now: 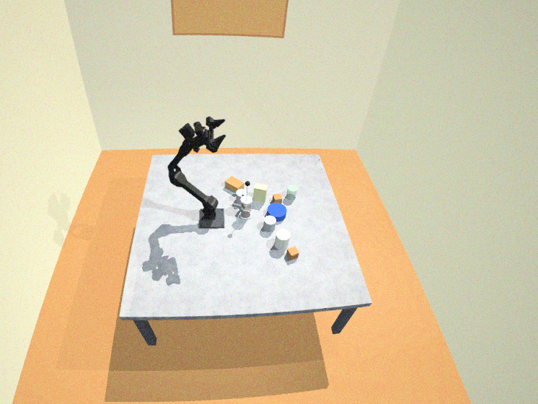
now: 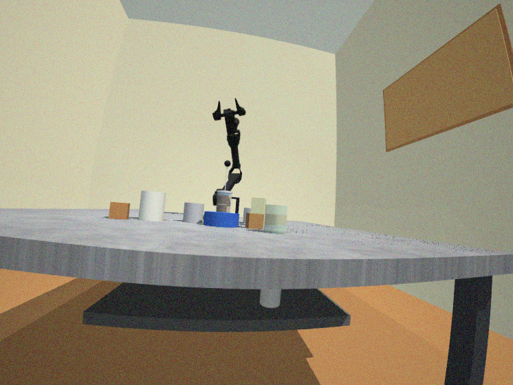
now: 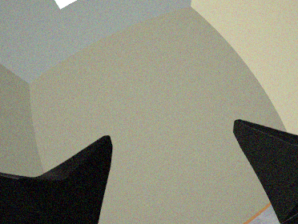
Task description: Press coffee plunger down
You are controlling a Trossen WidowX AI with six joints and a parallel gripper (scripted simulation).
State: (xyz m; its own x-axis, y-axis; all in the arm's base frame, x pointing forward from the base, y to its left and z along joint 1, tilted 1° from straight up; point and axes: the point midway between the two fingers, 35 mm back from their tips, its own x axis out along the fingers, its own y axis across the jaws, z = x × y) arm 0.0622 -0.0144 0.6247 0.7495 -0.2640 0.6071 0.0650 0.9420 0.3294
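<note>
Right now the coffee press is 53 cm below my gripper tip, 13 cm ahead of it and 4 cm to the left of it. Round my gripper tip: pale green cylinder 62 cm below, 46 cm ahead, 15 cm to the left; then blue disc 63 cm below, 32 cm ahead; then pale yellow box 60 cm below, 25 cm ahead, 16 cm to the left.
</note>
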